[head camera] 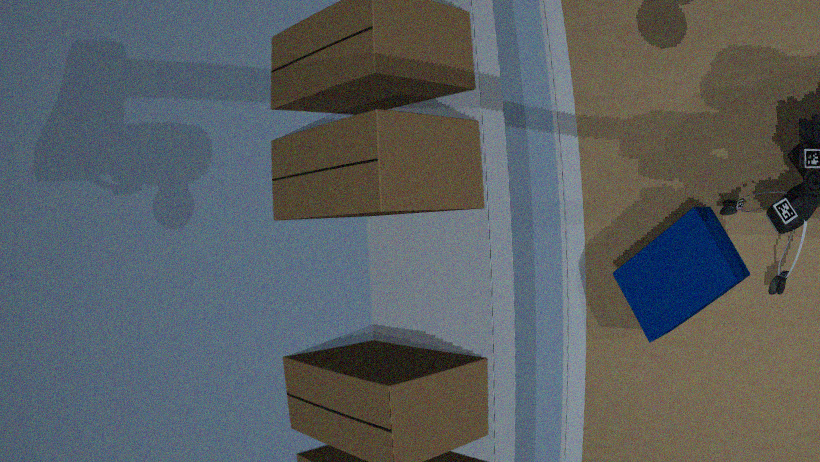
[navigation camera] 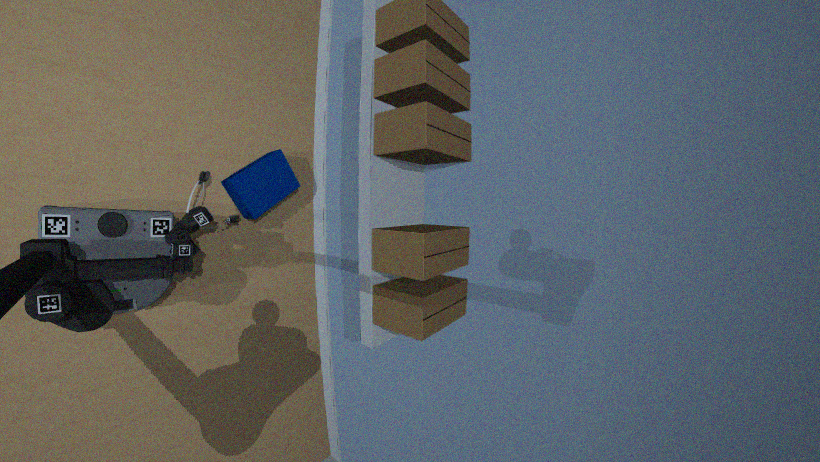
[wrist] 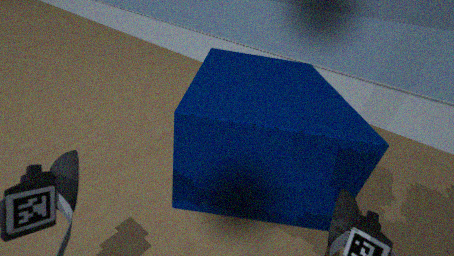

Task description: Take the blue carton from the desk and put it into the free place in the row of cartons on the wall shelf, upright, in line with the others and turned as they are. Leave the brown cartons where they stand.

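Places are measured from the robot's base along level axes (x ahead, y left, z up), in metres.
Pixels of known places: gripper, fingertip midpoint: point(head camera: 747, 252) point(navigation camera: 223, 194); robot's base, origin of the base link: point(navigation camera: 113, 223).
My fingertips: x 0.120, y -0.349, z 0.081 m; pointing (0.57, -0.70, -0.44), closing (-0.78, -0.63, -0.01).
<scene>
For each thing: its top centre in the pictures, then the offset to it from my fingertips. Level surfaces: height alone.
- blue carton, middle of its top: point(head camera: 672, 277) point(navigation camera: 267, 183) 0.060 m ahead, 0.162 m right, 0.040 m up
- desk, its level: 0.081 m down
- wall shelf, its level: 0.579 m up
- outer brown carton, middle of its top: point(head camera: 315, 51) point(navigation camera: 447, 307) 0.304 m back, 0.372 m right, 0.759 m up
The blue carton point(head camera: 679, 275) point(navigation camera: 261, 184) point(wrist: 260, 125) stands on the desk point(head camera: 688, 401) point(navigation camera: 172, 86) point(wrist: 100, 100), turned at an angle to the wall. My gripper point(head camera: 754, 245) point(navigation camera: 218, 198) point(wrist: 209, 190) is open and empty, with its fingertips on the side of the carton away from the wall. In the wrist view the carton is off-centre toward the right finger, which overlaps its lower right corner; whether they touch I cannot tell. The wall shelf point(head camera: 430, 269) point(navigation camera: 395, 198) has a gap between one brown carton point(head camera: 430, 163) point(navigation camera: 398, 252) and another brown carton point(head camera: 438, 407) point(navigation camera: 401, 134).
Beside the gap, an outer brown carton point(head camera: 424, 51) point(navigation camera: 398, 304) stands at the row's near end. On the other side stand further brown cartons, including one brown carton point(navigation camera: 398, 74) in the navigation view. The wall point(head camera: 143, 315) point(navigation camera: 631, 143) point(wrist: 400, 60) runs along the desk's edge. Shadows of the robot cross desk and wall.
</scene>
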